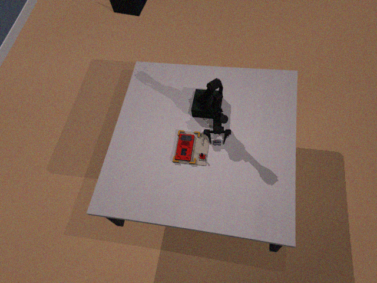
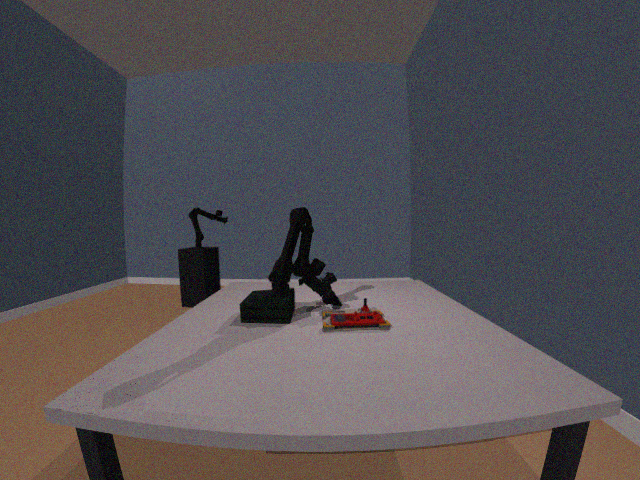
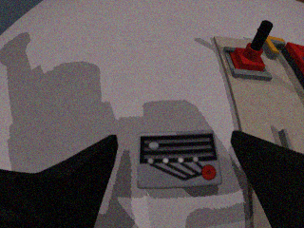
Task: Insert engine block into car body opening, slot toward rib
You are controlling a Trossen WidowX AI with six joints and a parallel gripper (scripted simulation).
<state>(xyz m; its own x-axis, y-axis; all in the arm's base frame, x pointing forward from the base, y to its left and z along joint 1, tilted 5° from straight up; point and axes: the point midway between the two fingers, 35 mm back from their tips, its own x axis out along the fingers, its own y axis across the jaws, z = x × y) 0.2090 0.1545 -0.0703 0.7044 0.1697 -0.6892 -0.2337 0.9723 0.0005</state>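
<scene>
The grey engine block lies 1 cm below my gripper tip and 1 cm behind it.
</scene>
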